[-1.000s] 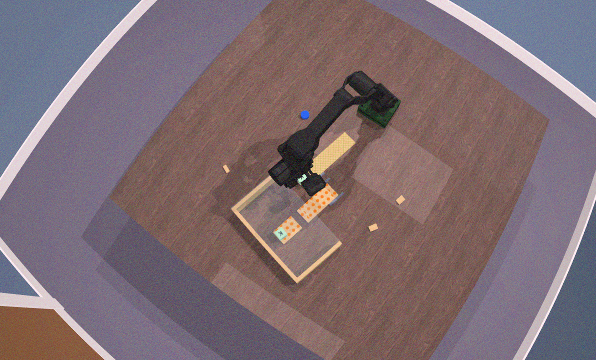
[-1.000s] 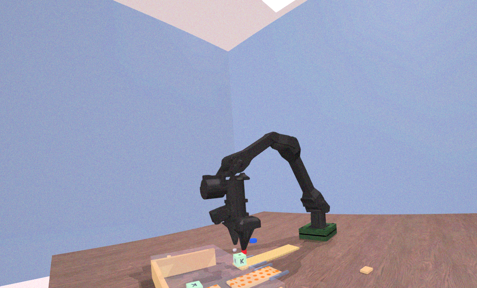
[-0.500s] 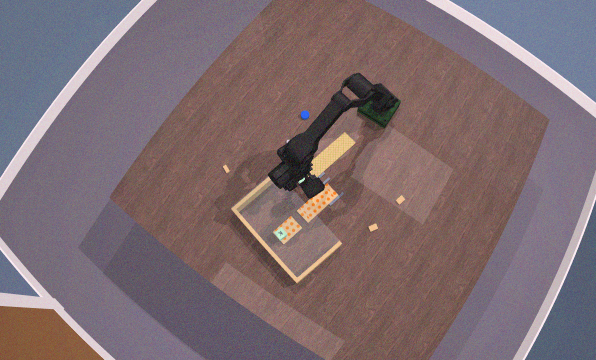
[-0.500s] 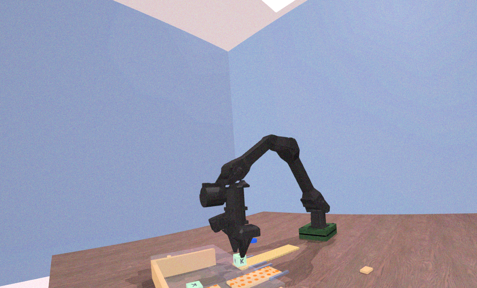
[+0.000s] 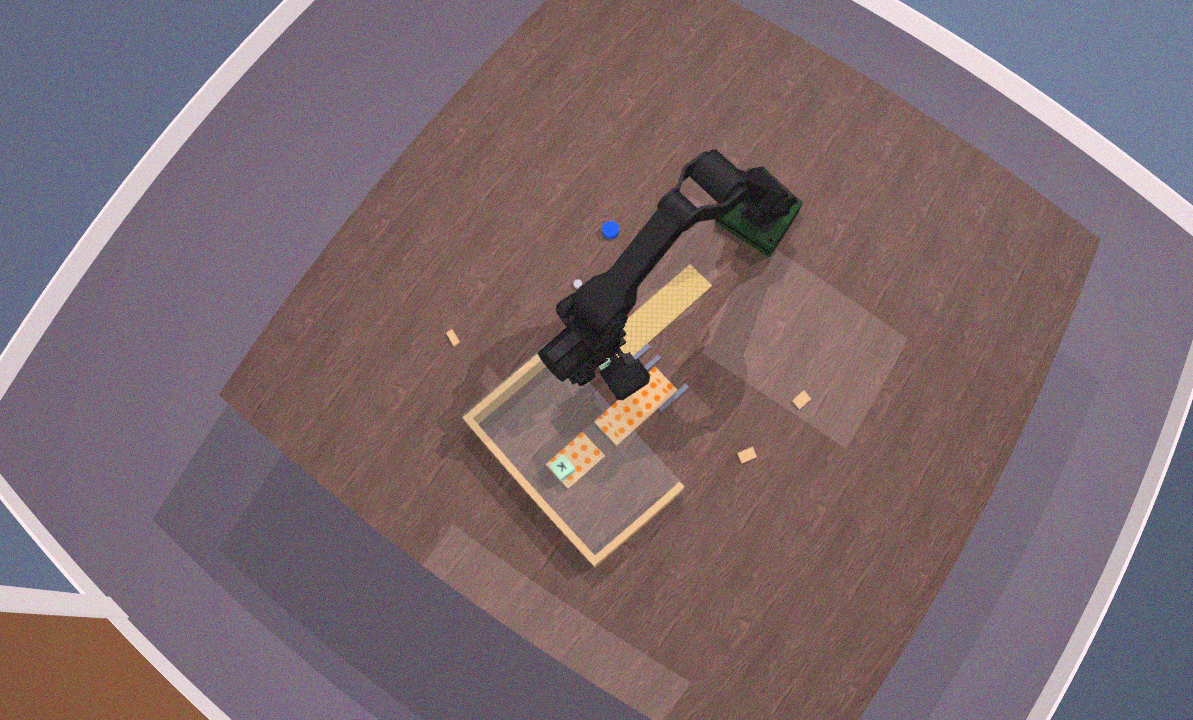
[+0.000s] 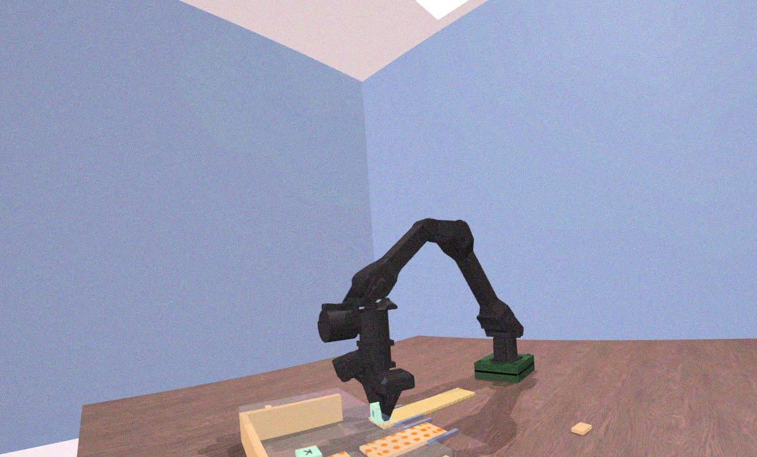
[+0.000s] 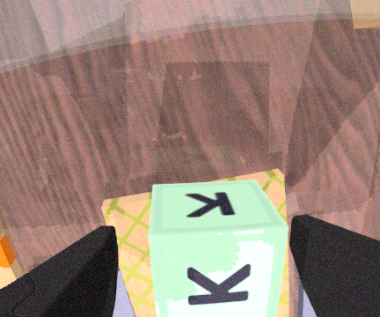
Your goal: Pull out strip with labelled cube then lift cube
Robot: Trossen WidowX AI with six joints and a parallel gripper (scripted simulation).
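Right now my gripper tip is 11 cm past the yellow lattice strip, 1 cm to the right of it and 1 cm above it. From my gripper tip the other things lie so: blue disc (19 cm behind, 15 cm to the right, 1 cm below); then red peg (8 cm behind, 8 cm to the right).
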